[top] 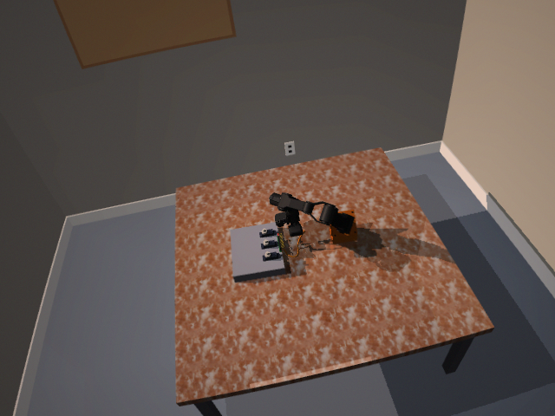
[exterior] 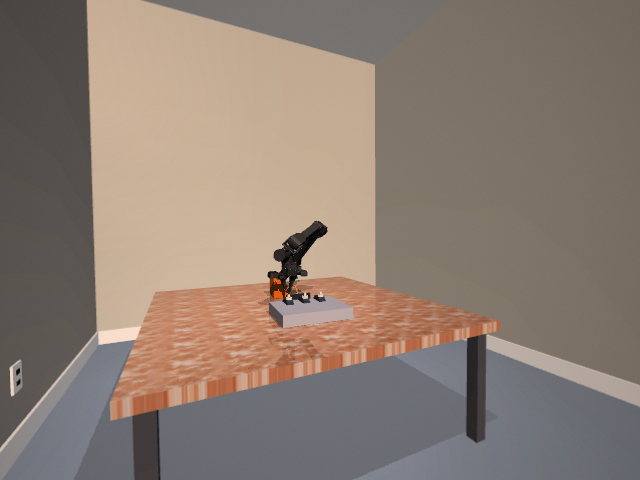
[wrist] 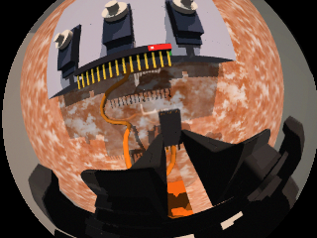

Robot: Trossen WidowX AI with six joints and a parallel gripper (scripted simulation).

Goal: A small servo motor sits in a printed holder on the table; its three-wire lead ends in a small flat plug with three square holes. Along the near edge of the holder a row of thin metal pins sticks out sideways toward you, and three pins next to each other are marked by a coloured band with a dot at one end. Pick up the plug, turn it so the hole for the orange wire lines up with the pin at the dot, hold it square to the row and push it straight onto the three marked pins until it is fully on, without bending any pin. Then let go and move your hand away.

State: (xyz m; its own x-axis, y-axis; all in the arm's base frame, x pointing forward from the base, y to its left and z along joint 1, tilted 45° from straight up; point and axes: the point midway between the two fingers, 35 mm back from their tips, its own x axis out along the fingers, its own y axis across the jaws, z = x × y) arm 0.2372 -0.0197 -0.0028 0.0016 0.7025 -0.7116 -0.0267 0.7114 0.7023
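The red mark lies 80 mm ahead of my gripper tip. Round my gripper tip: grey printed holder (240 mm ahead, 40 mm to the left, 50 mm below).
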